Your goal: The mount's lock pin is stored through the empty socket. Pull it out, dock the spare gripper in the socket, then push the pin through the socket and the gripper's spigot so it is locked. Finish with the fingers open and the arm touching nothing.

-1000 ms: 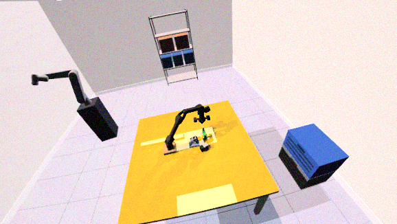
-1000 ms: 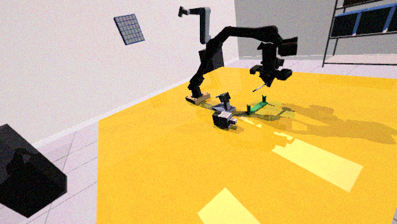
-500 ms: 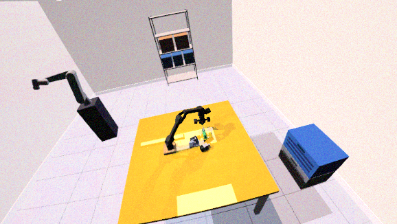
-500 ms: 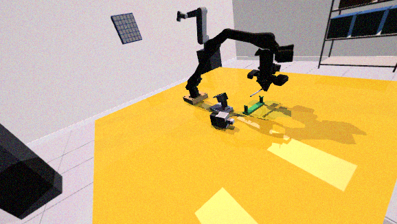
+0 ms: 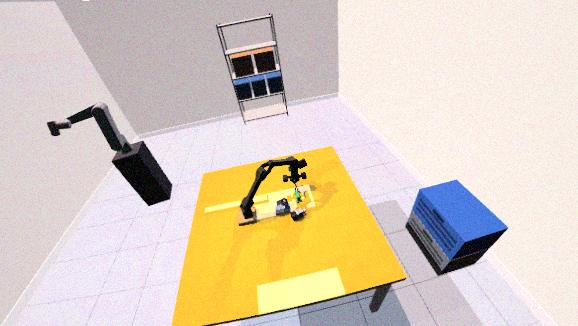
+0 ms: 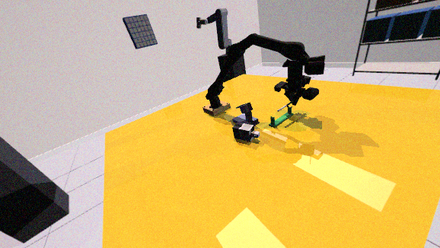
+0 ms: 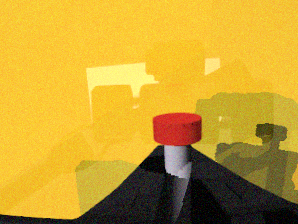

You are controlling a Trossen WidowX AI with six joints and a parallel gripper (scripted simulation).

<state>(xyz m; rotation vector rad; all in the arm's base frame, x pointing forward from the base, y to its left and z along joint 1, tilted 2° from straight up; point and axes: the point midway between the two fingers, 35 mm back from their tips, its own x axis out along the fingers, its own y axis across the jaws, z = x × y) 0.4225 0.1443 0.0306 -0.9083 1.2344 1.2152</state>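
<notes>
The green cradle is 10 cm to the right of my gripper tip, 2 cm behind it and 1 cm below it. Also, from my gripper tip: spare gripper: 29 cm to the right, 7 cm behind; then mount: 19 cm to the right, 16 cm behind, 2 cm above.
</notes>
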